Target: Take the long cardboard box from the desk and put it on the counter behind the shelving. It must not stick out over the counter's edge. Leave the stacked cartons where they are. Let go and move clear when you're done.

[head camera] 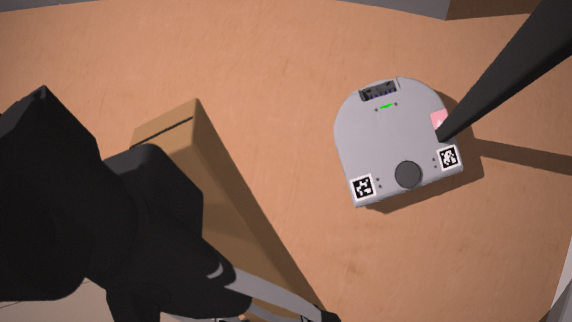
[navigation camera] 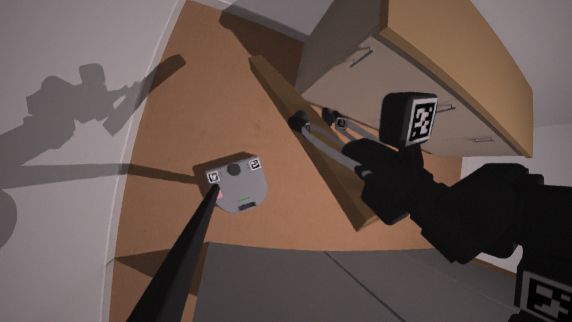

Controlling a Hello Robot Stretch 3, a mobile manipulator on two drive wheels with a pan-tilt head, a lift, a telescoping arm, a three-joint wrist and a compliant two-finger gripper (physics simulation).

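Pixels of known places: gripper, fingertip midpoint: [navigation camera: 308,115]; robot's base, link origin: [head camera: 406,173] [navigation camera: 233,169].
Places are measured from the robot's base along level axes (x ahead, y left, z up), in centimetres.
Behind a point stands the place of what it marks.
The long cardboard box [head camera: 230,220] @(z 104.5, x -1.1, y -12.8 cm) [navigation camera: 280,85] @(z 83.2, x 21.3, y -16.0 cm) is held above the wooden floor, in front of a wood-topped cabinet. In the head camera view the black wrist covers much of its left side. My gripper [head camera: 277,317] @(z 94.3, x 10.5, y -15.4 cm) [navigation camera: 316,120] @(z 94.3, x 10.5, y -15.4 cm) is shut on the box, with one fingertip on each side of it; the fingertips are partly cut off at the bottom of the head camera view. The wood-topped counter-like cabinet [navigation camera: 450,40] has a beige front with handles, and the box runs along near this front. The desk, the shelving and the stacked cartons cannot be made out for certain.
My grey wheeled base [head camera: 380,145] @(z 16.0, x -9.4, y -5.1 cm) [navigation camera: 247,182] @(z 16.0, x -9.5, y -5.3 cm) stands on the wooden floor [head camera: 280,60] @(z 0.0, x -47.4, y -27.1 cm) [navigation camera: 165,125] @(z 0.0, x 41.0, y 35.7 cm), with the black mast [head camera: 505,75] @(z 89.2, x -6.3, y 11.6 cm) [navigation camera: 175,260] @(z 99.3, x -4.8, y 12.9 cm) rising from it. A dark grey panelled surface [navigation camera: 260,285] @(z 44.5, x -57.8, y 6.9 cm) lies along the bottom of the navigation view. A pale wall [navigation camera: 60,210] @(z 45.3, x 7.2, y 75.4 cm) is at the left.
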